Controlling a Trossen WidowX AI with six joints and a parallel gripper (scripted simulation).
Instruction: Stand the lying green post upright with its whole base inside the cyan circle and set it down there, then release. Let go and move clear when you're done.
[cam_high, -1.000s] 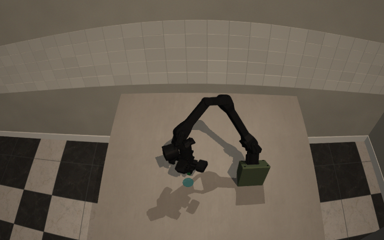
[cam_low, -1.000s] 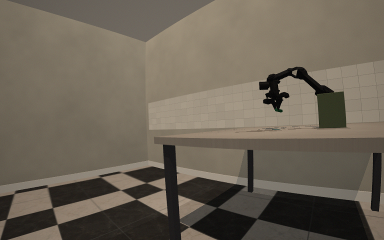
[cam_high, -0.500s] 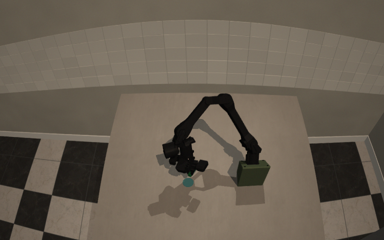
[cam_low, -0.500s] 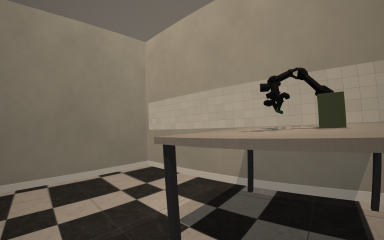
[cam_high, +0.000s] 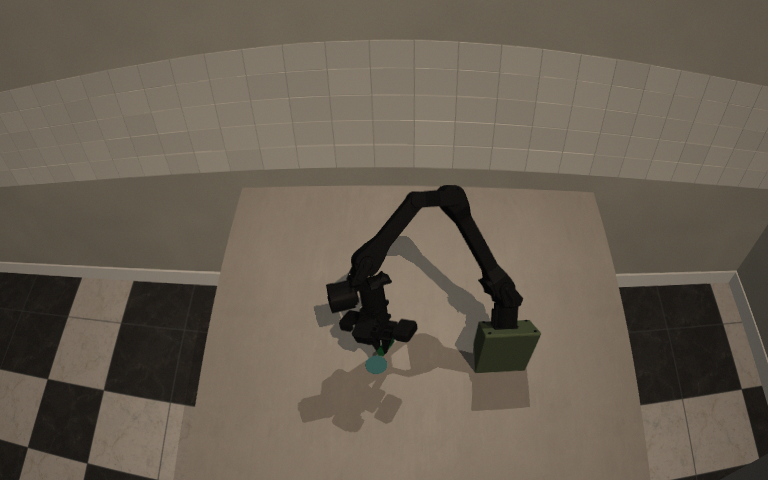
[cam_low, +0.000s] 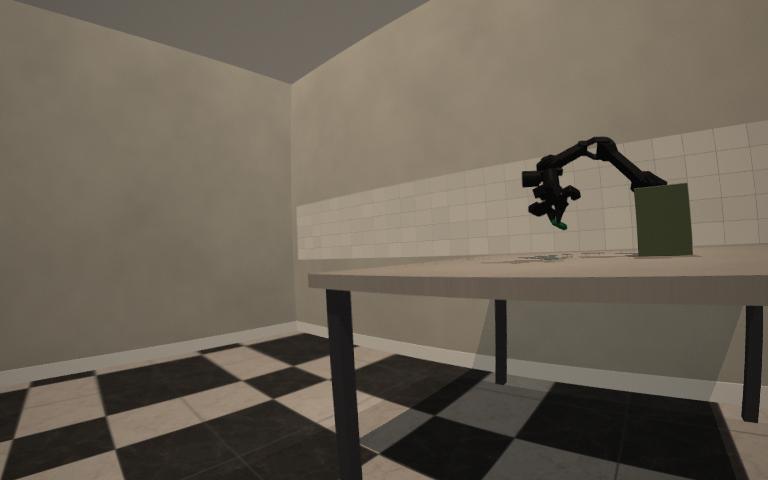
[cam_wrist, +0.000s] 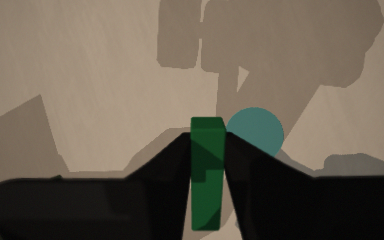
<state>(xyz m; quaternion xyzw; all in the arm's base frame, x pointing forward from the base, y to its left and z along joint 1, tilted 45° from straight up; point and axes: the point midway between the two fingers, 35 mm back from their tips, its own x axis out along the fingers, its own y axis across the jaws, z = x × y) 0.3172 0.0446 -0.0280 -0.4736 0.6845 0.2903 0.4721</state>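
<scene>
Right now the cyan circle is 2 cm ahead of my hand, 1 cm to the right of it and 15 cm below it. Round my hand: green post: 1 cm behind, 1 cm to the right, 3 cm below.
</scene>
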